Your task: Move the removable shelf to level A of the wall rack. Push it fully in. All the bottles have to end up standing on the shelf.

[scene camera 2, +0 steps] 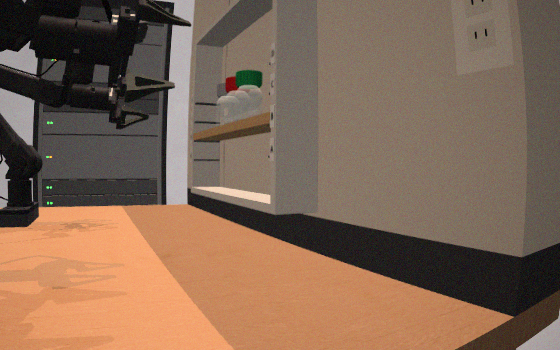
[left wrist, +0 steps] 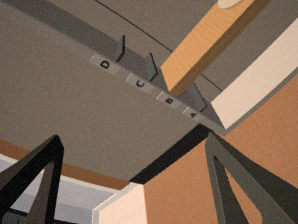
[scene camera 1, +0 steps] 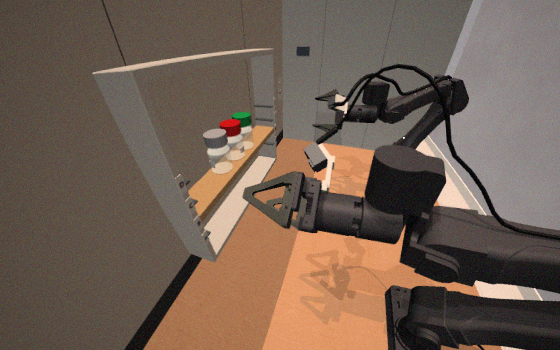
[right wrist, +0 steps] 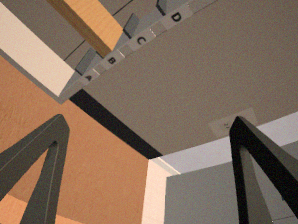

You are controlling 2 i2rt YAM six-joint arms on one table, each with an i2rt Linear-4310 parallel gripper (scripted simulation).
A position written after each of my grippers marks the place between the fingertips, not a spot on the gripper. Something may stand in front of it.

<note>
In view: my left gripper (scene camera 1: 256,199), my right gripper (scene camera 2: 182,55), a wooden shelf (scene camera 1: 211,187) and a wall rack (scene camera 1: 124,89).
My left gripper also shows in scene camera 2 (scene camera 2: 148,103) and in the left wrist view (left wrist: 133,141). My right gripper is seen too in the right wrist view (right wrist: 147,123).
</note>
